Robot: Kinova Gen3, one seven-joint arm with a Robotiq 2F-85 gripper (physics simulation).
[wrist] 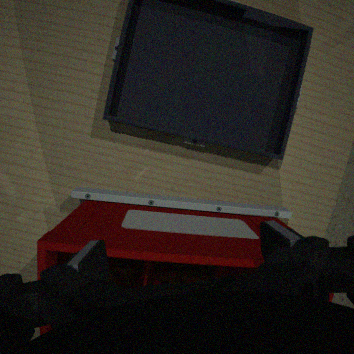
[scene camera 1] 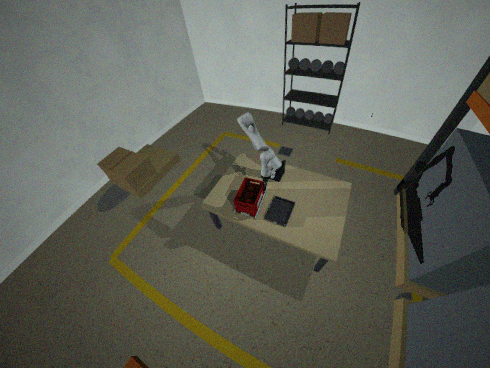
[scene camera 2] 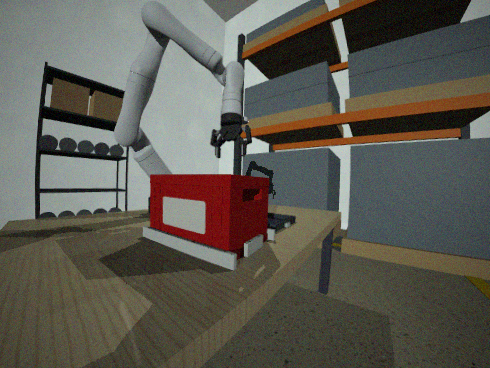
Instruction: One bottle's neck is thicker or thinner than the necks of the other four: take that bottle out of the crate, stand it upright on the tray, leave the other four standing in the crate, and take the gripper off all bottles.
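Pixels of known places: gripper, fingertip midpoint: [wrist: 183, 247] [scene camera 1: 264, 186] [scene camera 2: 230, 157]; arm's base at its link origin: [scene camera 1: 278, 166].
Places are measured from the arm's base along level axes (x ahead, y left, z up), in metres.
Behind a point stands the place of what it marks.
The red crate [scene camera 1: 246, 209] @[x 0.544, y -0.077, z -0.045 m] [scene camera 2: 190, 182] @[x 0.450, y -0.198, z 0.024 m] [wrist: 75, 230] @[x 0.287, y -0.028, z 0.010 m] stands upright on the table. Its inside is dark: dividers show faintly in the wrist view, but I cannot make out the bottles or compare their necks. The dark tray [scene camera 1: 279, 211] @[x 0.401, y 0.171, z -0.128 m] [scene camera 2: 281, 220] @[x 0.467, y 0.243, z -0.129 m] [wrist: 200, 75] @[x 0.381, y 0.169, z -0.128 m] lies flat beside the crate, with no bottle on it. My gripper [scene camera 1: 265, 184] @[x 0.371, y 0.018, z 0.114 m] [scene camera 2: 232, 151] @[x 0.371, y 0.018, z 0.114 m] [wrist: 183, 247] @[x 0.371, y 0.018, z 0.114 m] is open and empty, pointing down above the crate, clear of its rim. In the wrist view its fingers stand wide apart over the crate's tray-side wall.
Pale rails [scene camera 2: 187, 248] @[x 0.456, y -0.208, z -0.120 m] [wrist: 185, 204] @[x 0.400, y -0.008, z -0.104 m] run along the crate's base on the wooden table [scene camera 1: 320, 200] @[x 0.139, y 0.477, z -0.133 m] [scene camera 2: 75, 300] @[x 0.483, y -0.405, z -0.134 m] [wrist: 60, 100] @[x 0.198, y 0.093, z -0.133 m]. A black block [scene camera 1: 281, 171] @[x 0.022, y 0.045, z -0.030 m] stands behind the crate, near the arm. A shelf rack [scene camera 1: 285, 75] [scene camera 2: 39, 165] stands by the wall.
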